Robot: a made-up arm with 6 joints. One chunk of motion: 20 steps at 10 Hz.
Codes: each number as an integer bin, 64 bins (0 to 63) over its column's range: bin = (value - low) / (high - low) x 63, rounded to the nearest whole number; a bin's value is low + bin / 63 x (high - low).
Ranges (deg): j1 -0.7..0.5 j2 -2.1..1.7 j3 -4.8..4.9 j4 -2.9..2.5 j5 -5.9..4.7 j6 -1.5..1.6
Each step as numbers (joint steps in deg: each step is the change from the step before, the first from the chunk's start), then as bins.
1 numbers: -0.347 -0.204 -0.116 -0.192 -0.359 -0.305
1 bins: 19 31 30 32 33 24
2 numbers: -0.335 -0.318 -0.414 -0.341 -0.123 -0.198
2 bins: 19 30 28 30 34 26
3 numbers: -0.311 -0.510 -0.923 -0.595 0.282 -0.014
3 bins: 20 26 25 27 37 30
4 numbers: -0.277 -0.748 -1.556 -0.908 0.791 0.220
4 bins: 22 22 21 23 40 35
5 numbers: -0.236 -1.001 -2.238 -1.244 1.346 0.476
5 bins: 24 18 17 19 43 40
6 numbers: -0.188 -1.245 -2.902 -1.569 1.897 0.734
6 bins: 27 14 12 16 46 45
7 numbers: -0.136 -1.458 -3.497 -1.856 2.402 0.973
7 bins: 30 11 8 12 49 50
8 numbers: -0.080 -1.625 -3.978 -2.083 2.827 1.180
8 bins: 33 8 5 10 52 54
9 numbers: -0.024 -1.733 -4.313 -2.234 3.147 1.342
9 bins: 35 6 3 8 54 58
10 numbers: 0.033 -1.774 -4.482 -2.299 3.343 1.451
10 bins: 38 5 2 7 55 60
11 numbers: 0.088 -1.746 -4.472 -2.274 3.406 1.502
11 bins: 41 6 2 7 55 61
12 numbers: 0.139 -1.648 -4.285 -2.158 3.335 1.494
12 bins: 44 7 3 9 55 61
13 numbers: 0.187 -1.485 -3.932 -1.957 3.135 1.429
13 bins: 47 10 6 11 54 60
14 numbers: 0.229 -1.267 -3.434 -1.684 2.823 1.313
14 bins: 49 14 9 14 52 57
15 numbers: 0.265 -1.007 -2.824 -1.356 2.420 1.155
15 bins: 51 18 13 18 49 54
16 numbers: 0.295 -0.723 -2.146 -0.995 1.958 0.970
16 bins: 52 23 17 22 47 50
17 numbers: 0.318 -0.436 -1.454 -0.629 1.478 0.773
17 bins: 53 28 22 26 44 46
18 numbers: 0.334 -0.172 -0.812 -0.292 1.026 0.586
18 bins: 54 32 26 30 41 42
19 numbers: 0.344 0.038 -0.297 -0.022 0.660 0.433
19 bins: 55 35 29 34 39 39
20 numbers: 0.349 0.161 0.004 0.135 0.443 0.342
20 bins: 55 37 31 35 38 37
